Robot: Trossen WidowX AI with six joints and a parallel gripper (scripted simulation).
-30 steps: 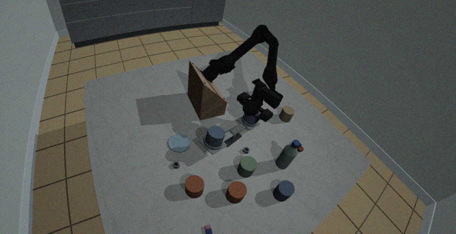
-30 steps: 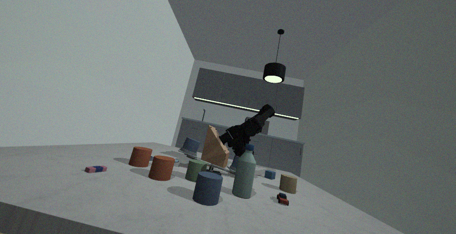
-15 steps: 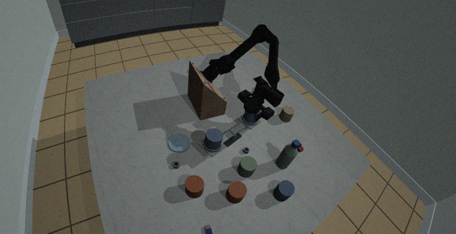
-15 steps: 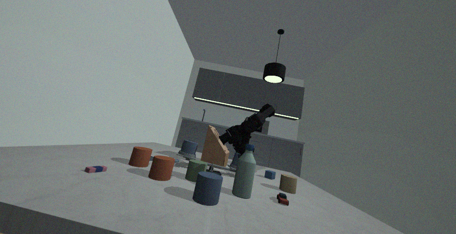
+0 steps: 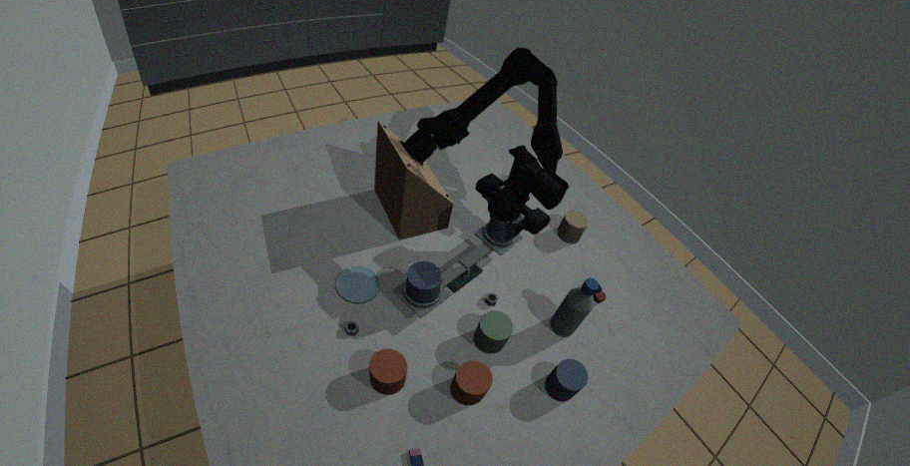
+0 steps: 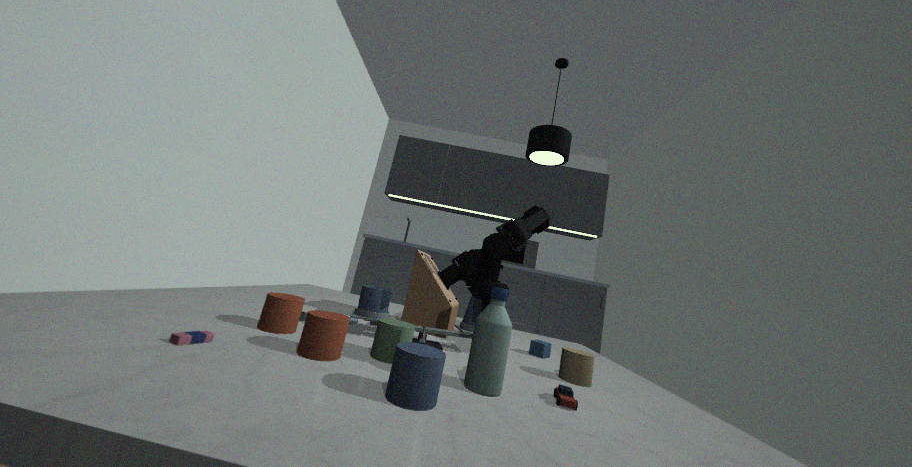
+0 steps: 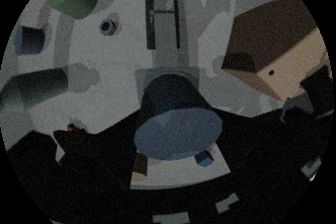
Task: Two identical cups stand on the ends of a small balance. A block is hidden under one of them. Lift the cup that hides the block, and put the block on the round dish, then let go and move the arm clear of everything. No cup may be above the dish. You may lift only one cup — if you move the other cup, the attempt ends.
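Right now my gripper tip is 10 mm above the grey-blue block. Round my gripper tip: small balance: 30 mm ahead, 130 mm to the right, 60 mm below; green cylinder: 190 mm ahead, 170 mm to the right, 40 mm below; tan cylinder: 50 mm ahead, 220 mm to the left, 40 mm below.
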